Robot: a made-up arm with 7 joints. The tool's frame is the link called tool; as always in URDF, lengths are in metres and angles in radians. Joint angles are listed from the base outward.
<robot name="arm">
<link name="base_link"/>
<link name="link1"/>
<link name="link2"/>
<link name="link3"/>
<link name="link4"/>
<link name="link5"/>
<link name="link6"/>
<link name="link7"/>
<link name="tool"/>
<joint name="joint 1" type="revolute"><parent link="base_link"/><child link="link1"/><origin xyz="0 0 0.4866" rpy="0 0 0"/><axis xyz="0 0 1"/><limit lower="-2.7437" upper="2.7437"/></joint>
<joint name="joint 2" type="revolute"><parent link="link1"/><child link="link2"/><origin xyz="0 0 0" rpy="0 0 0"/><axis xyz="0 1 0"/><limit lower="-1.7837" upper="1.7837"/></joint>
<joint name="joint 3" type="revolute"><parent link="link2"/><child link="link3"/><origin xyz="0 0 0.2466" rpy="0 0 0"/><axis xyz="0 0 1"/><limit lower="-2.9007" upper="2.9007"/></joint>
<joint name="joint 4" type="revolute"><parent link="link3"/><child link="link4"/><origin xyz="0.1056 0 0" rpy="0 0 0"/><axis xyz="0 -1 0"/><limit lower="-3.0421" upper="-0.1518"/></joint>
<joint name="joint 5" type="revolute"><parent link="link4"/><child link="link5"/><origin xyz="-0.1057 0 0.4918" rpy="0 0 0"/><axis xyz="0 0 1"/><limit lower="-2.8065" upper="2.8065"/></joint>
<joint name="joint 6" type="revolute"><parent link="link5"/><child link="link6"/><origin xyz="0 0 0" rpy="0 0 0"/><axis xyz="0 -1 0"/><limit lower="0.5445" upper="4.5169"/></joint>
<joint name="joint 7" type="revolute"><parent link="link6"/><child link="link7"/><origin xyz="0.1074 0 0" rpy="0 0 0"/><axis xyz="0 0 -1"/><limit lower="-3.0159" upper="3.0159"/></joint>
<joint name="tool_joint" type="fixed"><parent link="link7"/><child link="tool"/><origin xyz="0 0 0" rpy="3.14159 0 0"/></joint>
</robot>
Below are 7 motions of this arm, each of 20 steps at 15 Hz.
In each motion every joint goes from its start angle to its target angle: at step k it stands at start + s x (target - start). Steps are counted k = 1, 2, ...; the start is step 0. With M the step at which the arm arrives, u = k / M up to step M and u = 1 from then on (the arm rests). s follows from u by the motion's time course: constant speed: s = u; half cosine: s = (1 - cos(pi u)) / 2; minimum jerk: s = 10 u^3 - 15 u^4 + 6 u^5.
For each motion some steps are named. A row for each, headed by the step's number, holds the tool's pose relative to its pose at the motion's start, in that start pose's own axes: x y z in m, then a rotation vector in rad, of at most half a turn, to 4 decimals.
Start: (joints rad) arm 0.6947 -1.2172 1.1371 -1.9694 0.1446 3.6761 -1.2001
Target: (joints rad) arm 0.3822 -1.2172 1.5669 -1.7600 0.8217 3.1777 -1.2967
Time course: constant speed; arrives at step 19
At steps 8, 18, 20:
8: 0.0405 -0.0685 0.0366 0.2543 -0.0845 0.1826
18: 0.0793 -0.1802 0.0619 0.6317 -0.1527 0.4484
20: 0.0828 -0.1927 0.0628 0.6721 -0.1571 0.4775

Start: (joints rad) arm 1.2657 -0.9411 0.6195 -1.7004 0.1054 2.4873 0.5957
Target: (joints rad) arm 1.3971 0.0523 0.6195 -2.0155 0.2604 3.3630 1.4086
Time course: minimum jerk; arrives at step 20
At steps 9, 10, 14, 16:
9: -0.0970 0.1404 0.2238 0.0607 -0.1849 0.5934
10: -0.1373 0.1684 0.2653 0.0538 -0.2243 0.7310
14: -0.3231 0.2506 0.3694 -0.0377 -0.3439 1.2198
16: -0.3897 0.2695 0.3849 -0.0872 -0.3710 1.3662

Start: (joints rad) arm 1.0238 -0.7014 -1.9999 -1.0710 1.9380 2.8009 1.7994
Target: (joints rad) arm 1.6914 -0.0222 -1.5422 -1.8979 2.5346 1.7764 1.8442
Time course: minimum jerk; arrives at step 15
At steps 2, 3, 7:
2: 0.0191 0.0079 0.0101 -0.0294 0.0289 0.0160
3: 0.0584 0.0244 0.0284 -0.0875 0.0869 0.0488
7: 0.4655 0.2199 0.0536 -0.5760 0.6359 0.4156

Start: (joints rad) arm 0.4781 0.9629 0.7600 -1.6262 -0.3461 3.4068 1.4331
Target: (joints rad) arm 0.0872 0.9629 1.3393 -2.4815 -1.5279 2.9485 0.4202
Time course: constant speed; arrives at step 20
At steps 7, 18, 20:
7: -0.1348 0.0570 -0.0102 -0.1665 -0.3679 -0.6670
18: -0.3444 0.1440 -0.1449 0.0601 -0.9288 -1.8441
20: -0.3732 0.1629 -0.1816 0.1624 -0.9992 -2.0707

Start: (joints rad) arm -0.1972 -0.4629 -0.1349 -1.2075 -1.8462 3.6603 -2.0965
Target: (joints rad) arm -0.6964 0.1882 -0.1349 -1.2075 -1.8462 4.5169 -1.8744
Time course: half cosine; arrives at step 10
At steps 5, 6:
5: 0.2147 0.0565 -0.0023 -0.4735 0.1986 0.1978
6: 0.2828 0.0642 -0.0242 -0.5960 0.2647 0.3023

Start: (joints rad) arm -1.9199 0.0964 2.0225 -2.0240 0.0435 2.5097 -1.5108
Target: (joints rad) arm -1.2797 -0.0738 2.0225 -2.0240 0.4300 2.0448 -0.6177
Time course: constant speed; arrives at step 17
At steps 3, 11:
3: 0.0748 -0.0153 0.0247 0.1188 0.0528 0.1003
11: 0.2699 -0.1000 0.0672 0.4654 0.0607 0.3321

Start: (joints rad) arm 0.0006 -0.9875 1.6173 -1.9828 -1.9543 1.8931 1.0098
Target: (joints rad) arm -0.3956 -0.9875 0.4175 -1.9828 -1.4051 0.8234 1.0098
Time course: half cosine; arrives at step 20
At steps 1, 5, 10, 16, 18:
1: -0.0031 -0.0011 0.0059 -0.0069 -0.0139 -0.0024
5: -0.0884 -0.0162 0.1333 -0.1730 -0.3259 -0.0680
10: -0.3979 0.0367 0.3555 -0.6648 -1.0631 -0.3070
16: -0.7617 0.2508 0.3714 -1.3343 -1.8115 -0.6668
18: -0.8108 0.2992 0.3485 -1.4620 -1.9324 -0.7343

